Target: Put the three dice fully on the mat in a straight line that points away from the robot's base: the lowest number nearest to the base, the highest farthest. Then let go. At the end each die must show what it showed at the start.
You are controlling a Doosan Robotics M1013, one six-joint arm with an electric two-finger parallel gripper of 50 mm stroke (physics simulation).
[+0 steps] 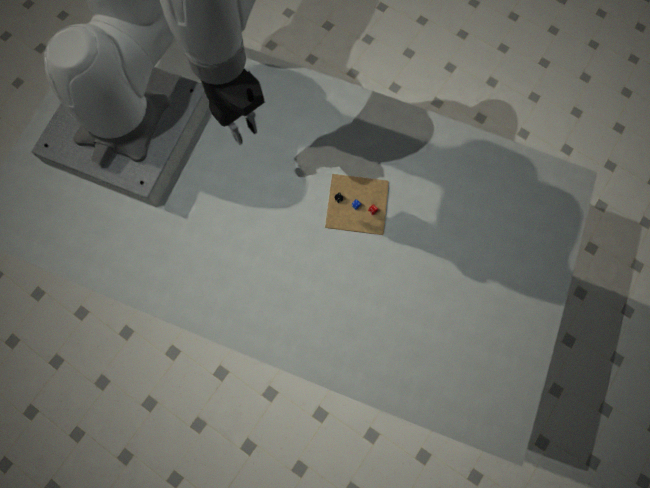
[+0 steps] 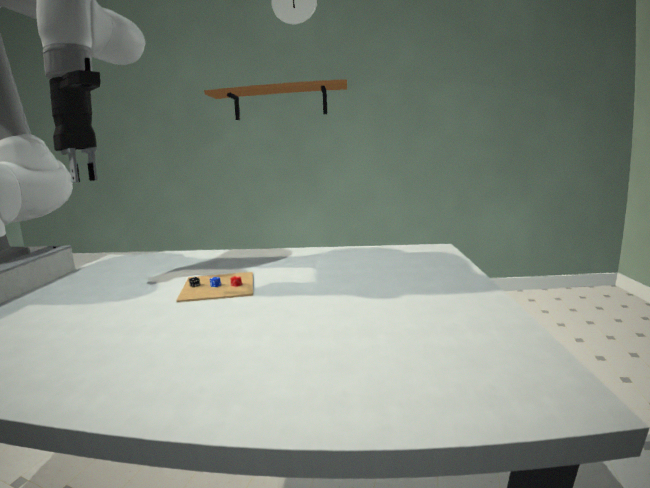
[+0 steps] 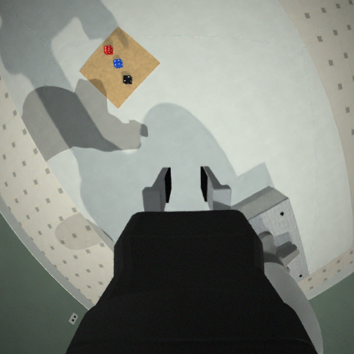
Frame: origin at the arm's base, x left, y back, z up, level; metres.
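Where they show: gripper, between the fingertips: (image 1: 245, 134) (image 2: 84, 181); arm's base, origin of its link: (image 1: 123, 121).
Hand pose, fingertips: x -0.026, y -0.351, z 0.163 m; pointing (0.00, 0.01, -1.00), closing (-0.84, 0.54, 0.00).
Things, the pixels of their centre, and the offset from my fingertips. Level surfaces: height alone.
- black die, middle of its body: (image 2: 194, 282) (image 1: 338, 197) dx +0.010, dy -0.202, dz -0.216 m
- blue die, middle of its body: (image 2: 215, 282) (image 1: 356, 204) dx +0.006, dy -0.247, dz -0.216 m
- red die, middle of its body: (image 2: 236, 281) (image 1: 373, 209) dx +0.005, dy -0.289, dz -0.216 m
- square tan mat, middle of its body: (image 2: 217, 285) (image 1: 357, 203) dx +0.012, dy -0.249, dz -0.226 m
- pale table, height of its surface: dz -0.228 m
A black die (image 1: 339, 198) (image 2: 194, 282) (image 3: 128, 79), a blue die (image 1: 356, 204) (image 2: 215, 282) (image 3: 118, 63) and a red die (image 1: 373, 210) (image 2: 236, 281) (image 3: 108, 50) lie apart on the square tan mat (image 1: 351, 223) (image 2: 220, 295) (image 3: 142, 65), in a roughly straight row. The black die is nearest the base, the blue in the middle, the red farthest. The pips are too small to read surely. My gripper (image 1: 244, 133) (image 2: 84, 178) (image 3: 185, 177) is open and empty, high above the table on the base side of the mat, away from the dice.
The robot's base plate (image 1: 110, 173) (image 2: 39, 270) (image 3: 285, 220) stands at one end of the pale table (image 1: 294, 294) (image 2: 325, 367) (image 3: 240, 75). Arm shadows fall on the table and partly on the mat. A wooden shelf (image 2: 278, 88) hangs on the back wall.
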